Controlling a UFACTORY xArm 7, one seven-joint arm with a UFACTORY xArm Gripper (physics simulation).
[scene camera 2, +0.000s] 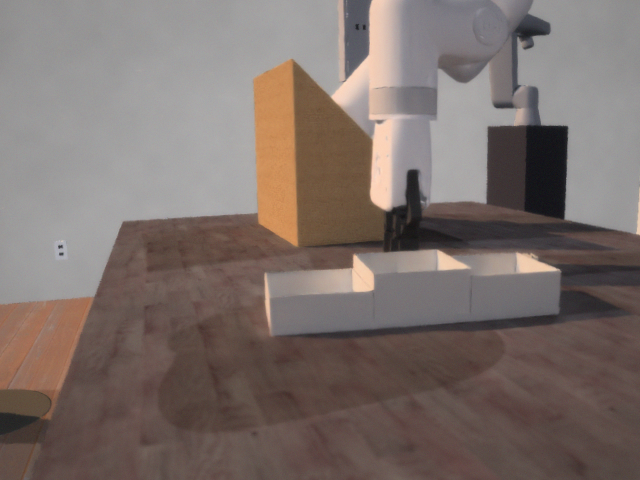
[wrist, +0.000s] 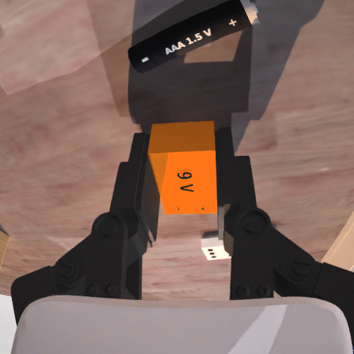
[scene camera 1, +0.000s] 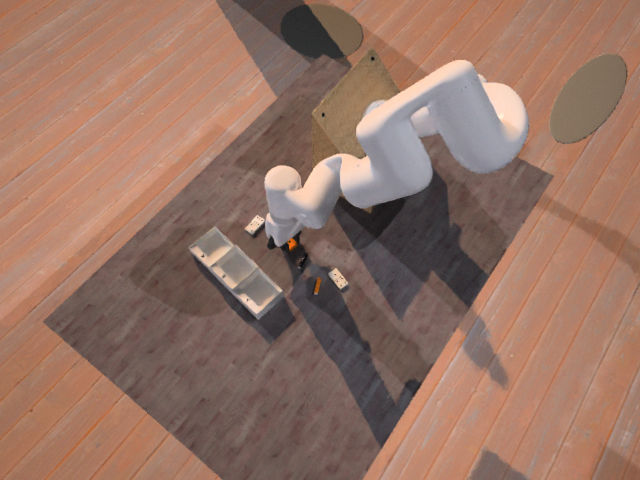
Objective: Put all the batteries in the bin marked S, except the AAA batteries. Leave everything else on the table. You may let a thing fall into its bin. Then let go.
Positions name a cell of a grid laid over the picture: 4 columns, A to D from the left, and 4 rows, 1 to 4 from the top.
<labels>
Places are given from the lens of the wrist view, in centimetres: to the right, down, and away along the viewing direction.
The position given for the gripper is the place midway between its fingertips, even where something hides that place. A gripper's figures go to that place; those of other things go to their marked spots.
gripper (wrist: C2): 0, -1, 13
orange 9 V battery (wrist: C2): 0, -1, 11
</labels>
